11 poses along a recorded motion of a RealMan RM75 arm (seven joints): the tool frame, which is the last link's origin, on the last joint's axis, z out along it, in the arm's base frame.
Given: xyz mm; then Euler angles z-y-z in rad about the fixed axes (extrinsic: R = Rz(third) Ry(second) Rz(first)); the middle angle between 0 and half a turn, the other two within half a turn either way.
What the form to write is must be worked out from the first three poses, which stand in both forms.
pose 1, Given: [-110.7 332.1 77.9 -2.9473 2.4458 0.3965]
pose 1, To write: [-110.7 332.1 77.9 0.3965 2.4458 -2.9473]
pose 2, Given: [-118.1 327.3 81.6 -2.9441 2.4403 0.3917]
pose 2, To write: [-118.1 327.3 81.6 0.3917 2.4403 -2.9441]
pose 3, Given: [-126.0 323.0 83.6 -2.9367 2.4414 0.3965]
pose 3, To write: [-126.0 323.0 83.6 0.3965 2.4414 -2.9367]
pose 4, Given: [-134.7 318.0 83.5 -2.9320 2.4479 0.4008]
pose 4, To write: [-134.7 318.0 83.5 0.4008 2.4479 -2.9320]
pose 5, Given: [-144.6 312.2 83.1 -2.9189 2.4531 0.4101]
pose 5, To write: [-144.6 312.2 83.1 0.4101 2.4531 -2.9189]
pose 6, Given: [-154.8 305.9 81.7 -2.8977 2.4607 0.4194]
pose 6, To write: [-154.8 305.9 81.7 0.4194 2.4607 -2.8977]
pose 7, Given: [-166.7 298.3 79.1 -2.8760 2.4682 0.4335]
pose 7, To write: [-166.7 298.3 79.1 0.4335 2.4682 -2.8760]
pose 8, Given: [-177.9 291.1 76.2 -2.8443 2.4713 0.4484]
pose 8, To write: [-177.9 291.1 76.2 0.4484 2.4713 -2.8443]
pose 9, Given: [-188.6 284.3 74.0 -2.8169 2.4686 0.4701]
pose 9, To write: [-188.6 284.3 74.0 0.4701 2.4686 -2.8169]
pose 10, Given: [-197.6 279.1 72.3 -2.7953 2.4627 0.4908]
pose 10, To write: [-197.6 279.1 72.3 0.4908 2.4627 -2.7953]
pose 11, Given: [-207.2 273.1 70.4 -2.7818 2.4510 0.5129]
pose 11, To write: [-207.2 273.1 70.4 0.5129 2.4510 -2.7818]
